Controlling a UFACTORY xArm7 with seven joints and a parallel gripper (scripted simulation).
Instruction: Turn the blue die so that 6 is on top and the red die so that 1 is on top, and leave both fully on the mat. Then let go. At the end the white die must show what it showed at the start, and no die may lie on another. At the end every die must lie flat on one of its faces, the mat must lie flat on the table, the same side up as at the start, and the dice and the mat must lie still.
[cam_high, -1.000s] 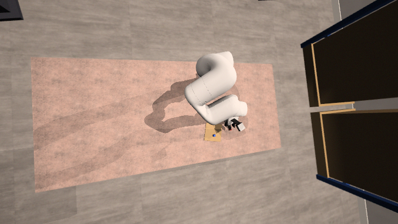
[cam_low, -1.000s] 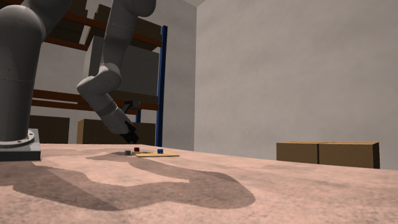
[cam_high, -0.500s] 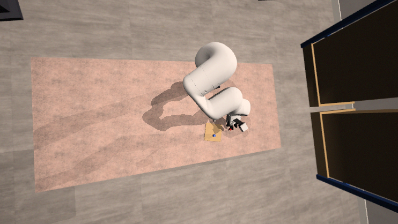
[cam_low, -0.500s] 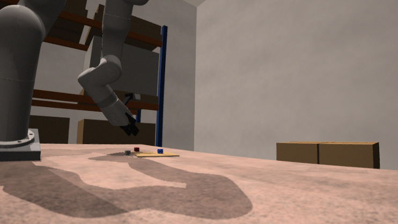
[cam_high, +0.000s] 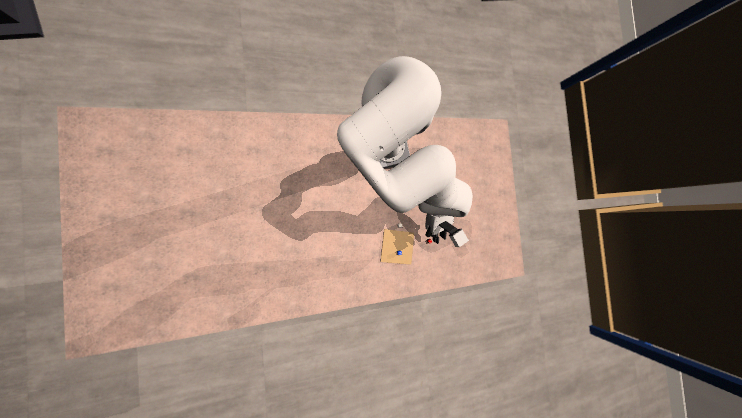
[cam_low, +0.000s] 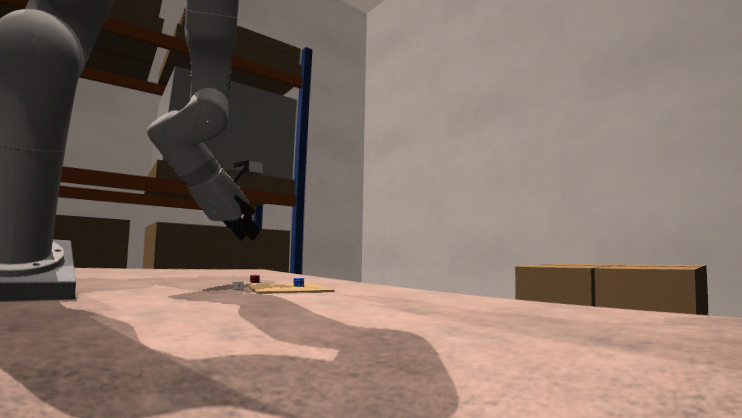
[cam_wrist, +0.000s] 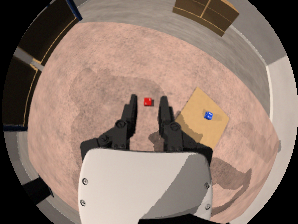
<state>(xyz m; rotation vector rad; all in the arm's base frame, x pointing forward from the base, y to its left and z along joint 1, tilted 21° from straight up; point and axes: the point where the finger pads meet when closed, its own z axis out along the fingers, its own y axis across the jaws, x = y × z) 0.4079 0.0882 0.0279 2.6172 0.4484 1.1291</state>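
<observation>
The red die lies 110 mm below my hand, 30 mm ahead of it and 10 mm to the left of it. The rest, counted from my hand: tan mat 140 mm to the right, 120 mm below, 10 mm ahead; then blue die 150 mm to the right, 110 mm below, 40 mm ahead; then white die 110 mm to the right, 110 mm below, 80 mm behind.
</observation>
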